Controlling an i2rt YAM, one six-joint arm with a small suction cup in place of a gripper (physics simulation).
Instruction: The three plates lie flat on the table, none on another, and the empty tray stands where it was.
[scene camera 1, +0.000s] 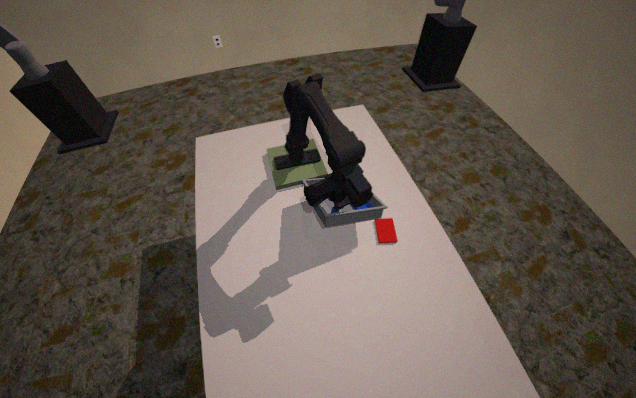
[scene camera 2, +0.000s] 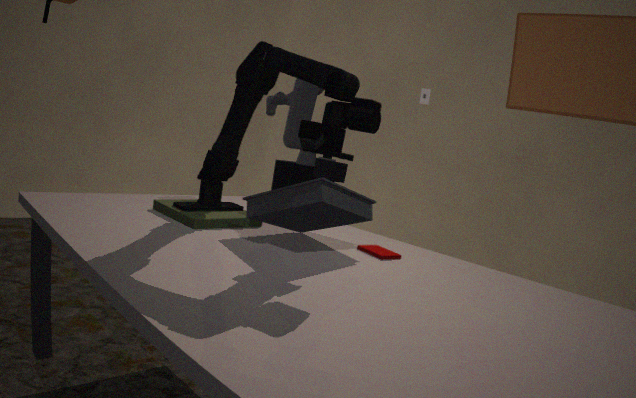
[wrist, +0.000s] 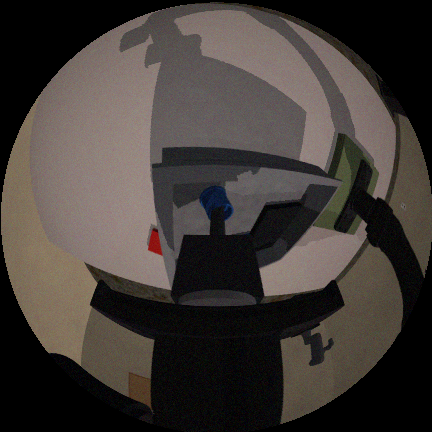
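Pixels of known places: hand at its tool point: (scene camera 2: 315, 212) (wrist: 216, 194); arm's base at its link origin: (scene camera 1: 297, 159) (scene camera 2: 208, 208) (wrist: 354, 197).
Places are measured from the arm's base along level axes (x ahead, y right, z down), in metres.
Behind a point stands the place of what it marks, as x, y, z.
Observation:
The grey tray (scene camera 1: 352, 217) {0.389, -0.108, -0.104} (scene camera 2: 310, 216) {0.307, -0.085, -0.048} (wrist: 245, 173) {0.338, -0.015, -0.132} hangs above the table, apart from it and tilted a little at most. My suction gripper (scene camera 1: 335, 210) {0.344, -0.061, -0.067} (wrist: 216, 202), with its blue cup, reaches down inside the tray and holds it by its floor; the cup is hidden behind the tray wall in scene camera 2. A blue plate (scene camera 1: 363, 205) {0.327, -0.178, -0.053} shows partly inside the tray. A black plate (wrist: 277, 225) {0.217, -0.115, -0.017} lies in the tray near one end wall. The red plate (scene camera 1: 386, 231) {0.417, -0.247, 0.018} (scene camera 2: 379, 252) {0.426, -0.227, 0.018} (wrist: 155, 243) {0.443, -0.243, 0.018} lies flat on the table beside the tray, apart from it.
The arm's base stands on a green block (scene camera 1: 290, 179) {0.098, 0.050, 0.002} (scene camera 2: 215, 220) {0.117, 0.053, 0.006} (wrist: 336, 202) {0.071, -0.036, 0.001} at the far end of the white table (scene camera 1: 360, 310) {0.651, -0.062, 0.028} (scene camera 2: 450, 325) {0.763, 0.033, 0.028}, close to the tray. Two dark pedestals (scene camera 1: 70, 107) (scene camera 1: 442, 50) with grey arms stand on the floor beyond the table.

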